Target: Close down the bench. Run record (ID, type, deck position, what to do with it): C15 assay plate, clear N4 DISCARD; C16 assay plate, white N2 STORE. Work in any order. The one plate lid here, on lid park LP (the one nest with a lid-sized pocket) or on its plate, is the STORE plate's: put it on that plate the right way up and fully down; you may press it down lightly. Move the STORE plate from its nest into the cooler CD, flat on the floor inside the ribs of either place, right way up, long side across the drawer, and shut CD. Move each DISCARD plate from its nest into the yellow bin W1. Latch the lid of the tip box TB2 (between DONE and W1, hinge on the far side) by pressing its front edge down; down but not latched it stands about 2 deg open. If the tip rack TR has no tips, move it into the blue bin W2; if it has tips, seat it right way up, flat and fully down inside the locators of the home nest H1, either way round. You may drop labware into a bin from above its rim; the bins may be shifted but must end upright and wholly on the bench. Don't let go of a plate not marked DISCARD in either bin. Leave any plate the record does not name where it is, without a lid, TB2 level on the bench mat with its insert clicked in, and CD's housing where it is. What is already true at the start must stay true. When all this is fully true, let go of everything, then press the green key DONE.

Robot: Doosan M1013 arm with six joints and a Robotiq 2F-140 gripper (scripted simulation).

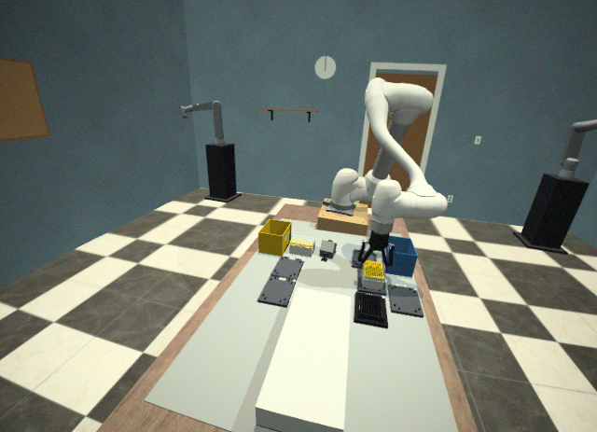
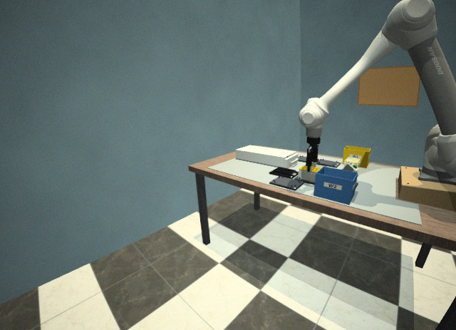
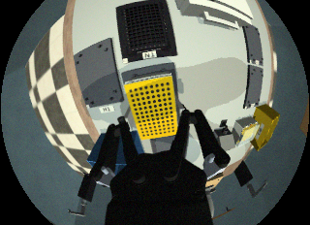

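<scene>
Right now my hand is 190 mm past the blue bin W2, 110 mm to the right of it and 20 mm above it. Round my hand: black plate: 180 mm ahead, 40 mm below, 10 mm to the left; then done key block: 240 mm to the right, 170 mm behind, 10 mm below; then yellow-topped tip rack: 10 mm to the right, 10 mm below, 10 mm behind.
</scene>
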